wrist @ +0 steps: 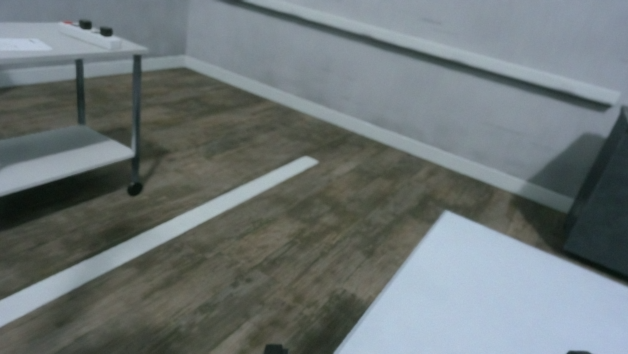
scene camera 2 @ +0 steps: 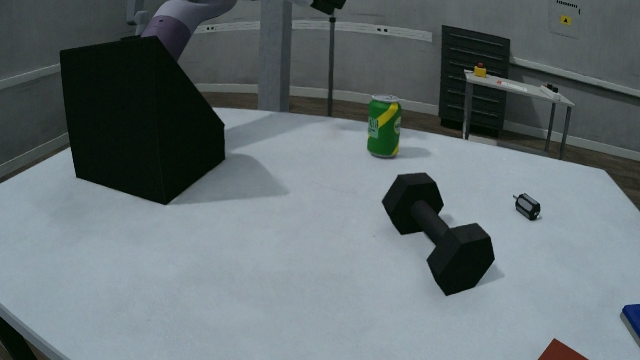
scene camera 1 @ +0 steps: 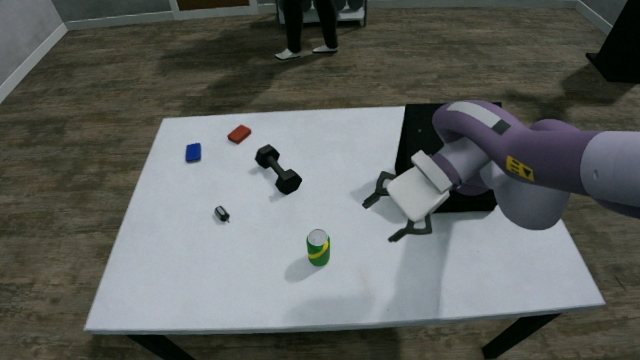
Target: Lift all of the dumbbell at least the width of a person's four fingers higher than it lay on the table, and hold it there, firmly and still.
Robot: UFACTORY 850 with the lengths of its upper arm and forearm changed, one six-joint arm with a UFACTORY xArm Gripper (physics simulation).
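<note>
A black hexagonal dumbbell [scene camera 1: 278,169] [scene camera 2: 436,229] lies on the white table [scene camera 1: 200,290] [scene camera 2: 280,310], with both heads resting on the top. It does not show in the wrist view. My gripper [scene camera 1: 379,222] is open and empty, raised above the table to the right of the dumbbell in scene camera 1, with its fingers pointing towards the left side of the table. In the wrist view its two fingertips show at the bottom edge, far apart. In scene camera 2 the gripper is mostly out of frame.
A green can [scene camera 1: 318,248] [scene camera 2: 384,127] stands near the dumbbell. A small motor [scene camera 1: 221,214] [scene camera 2: 527,206], a blue box [scene camera 1: 193,152] and a red box [scene camera 1: 239,134] lie around it. A big black block [scene camera 2: 120,120] stands on the table near the arm.
</note>
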